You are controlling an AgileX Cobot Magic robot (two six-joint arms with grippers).
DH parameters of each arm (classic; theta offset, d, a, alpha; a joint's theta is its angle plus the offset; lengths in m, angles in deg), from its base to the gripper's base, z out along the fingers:
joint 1: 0 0.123 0 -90
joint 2: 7.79 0 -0.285 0
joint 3: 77.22 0 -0.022 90
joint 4: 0 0.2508 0 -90
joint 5: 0 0 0.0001 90
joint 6: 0 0.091 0 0
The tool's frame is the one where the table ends.
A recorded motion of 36 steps. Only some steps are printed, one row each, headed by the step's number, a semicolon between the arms.
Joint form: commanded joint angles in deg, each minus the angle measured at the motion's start. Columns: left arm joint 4, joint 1, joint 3, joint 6, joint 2, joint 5; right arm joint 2, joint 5, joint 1, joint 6, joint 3, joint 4.
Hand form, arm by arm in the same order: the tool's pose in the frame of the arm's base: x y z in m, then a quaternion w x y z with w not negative. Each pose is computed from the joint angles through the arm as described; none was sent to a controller.
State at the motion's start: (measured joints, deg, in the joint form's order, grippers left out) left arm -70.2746 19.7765 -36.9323 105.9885 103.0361 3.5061; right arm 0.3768 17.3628 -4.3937 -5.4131 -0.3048 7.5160
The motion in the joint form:
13: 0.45 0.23 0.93 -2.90 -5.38 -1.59; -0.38 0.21 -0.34 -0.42 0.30 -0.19
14: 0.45 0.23 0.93 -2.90 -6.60 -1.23; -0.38 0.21 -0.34 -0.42 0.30 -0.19
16: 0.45 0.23 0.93 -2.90 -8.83 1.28; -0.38 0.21 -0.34 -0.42 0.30 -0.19
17: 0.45 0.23 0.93 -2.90 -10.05 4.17; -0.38 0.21 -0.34 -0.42 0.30 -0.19
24: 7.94 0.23 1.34 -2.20 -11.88 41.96; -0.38 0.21 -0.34 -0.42 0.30 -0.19
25: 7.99 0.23 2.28 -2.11 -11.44 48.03; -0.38 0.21 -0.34 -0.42 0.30 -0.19
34: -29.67 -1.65 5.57 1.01 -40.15 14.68; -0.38 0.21 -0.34 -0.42 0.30 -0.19
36: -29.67 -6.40 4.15 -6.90 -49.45 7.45; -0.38 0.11 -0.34 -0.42 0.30 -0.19
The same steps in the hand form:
13: 0.2652 0.0934 0.1237 0.25816 0.11523 0.95257 0.11265; 0.0544 -0.0010 0.1857 0.62638 0.02799 0.77900 -0.00455
14: 0.2652 0.0928 0.1296 0.26757 0.11594 0.94969 0.11428; 0.0544 -0.0010 0.1857 0.62638 0.02799 0.77900 -0.00455
16: 0.2648 0.0887 0.1399 0.28626 0.12225 0.94483 0.10196; 0.0544 -0.0010 0.1857 0.62638 0.02799 0.77900 -0.00455
17: 0.2644 0.0840 0.1453 0.29753 0.13009 0.94218 0.08276; 0.0544 -0.0010 0.1857 0.62638 0.02799 0.77900 -0.00455
24: 0.2431 0.0273 0.1564 0.28687 0.28625 0.89108 -0.20430; 0.0544 -0.0010 0.1857 0.62638 0.02799 0.77900 -0.00455
25: 0.2350 0.0184 0.1553 0.27425 0.29501 0.87756 -0.26009; 0.0544 -0.0010 0.1857 0.62638 0.02799 0.77900 -0.00455
34: 0.2173 0.0416 0.2654 0.55838 0.00185 0.82951 -0.01094; 0.0544 -0.0010 0.1857 0.62638 0.02799 0.77900 -0.00455
36: 0.1961 0.0290 0.3045 0.61803 -0.04086 0.78506 -0.00766; 0.0545 -0.0010 0.1858 0.62705 0.02804 0.77846 -0.00465

